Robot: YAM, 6 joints.
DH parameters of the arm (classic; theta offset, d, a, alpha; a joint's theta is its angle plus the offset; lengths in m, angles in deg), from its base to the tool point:
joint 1: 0 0.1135 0.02 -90
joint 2: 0 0 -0.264 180
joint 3: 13.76 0 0.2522 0
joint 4: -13.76 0 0.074 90
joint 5: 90 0 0 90
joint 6: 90 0.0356 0 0
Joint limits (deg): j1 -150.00..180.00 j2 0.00..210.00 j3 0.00..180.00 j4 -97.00..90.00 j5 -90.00..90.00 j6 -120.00..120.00
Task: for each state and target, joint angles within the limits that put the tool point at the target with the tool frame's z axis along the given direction. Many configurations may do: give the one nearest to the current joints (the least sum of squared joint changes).
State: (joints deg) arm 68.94 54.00 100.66 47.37 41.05 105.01
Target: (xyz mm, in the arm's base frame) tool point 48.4 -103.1 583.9 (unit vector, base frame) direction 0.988 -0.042 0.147
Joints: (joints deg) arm 97.41 46.65 95.86 89.79 77.05 105.01
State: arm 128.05 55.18 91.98 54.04 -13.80 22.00
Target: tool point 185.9 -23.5 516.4 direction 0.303 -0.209 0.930
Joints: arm 174.76 13.66 70.25 52.45 -10.39 22.00
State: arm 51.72 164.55 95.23 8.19 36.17 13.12
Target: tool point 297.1 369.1 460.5 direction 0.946 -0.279 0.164
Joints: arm 55.20 121.35 126.36 22.81 69.42 13.12
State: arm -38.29 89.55 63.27 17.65 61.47 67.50
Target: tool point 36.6 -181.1 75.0 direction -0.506 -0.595 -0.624
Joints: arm -71.14 85.88 12.63 15.88 42.17 67.50
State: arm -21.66 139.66 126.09 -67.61 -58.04 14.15
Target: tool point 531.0 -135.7 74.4 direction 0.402 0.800 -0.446
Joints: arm -17.63 161.47 139.38 -50.38 -62.12 14.15
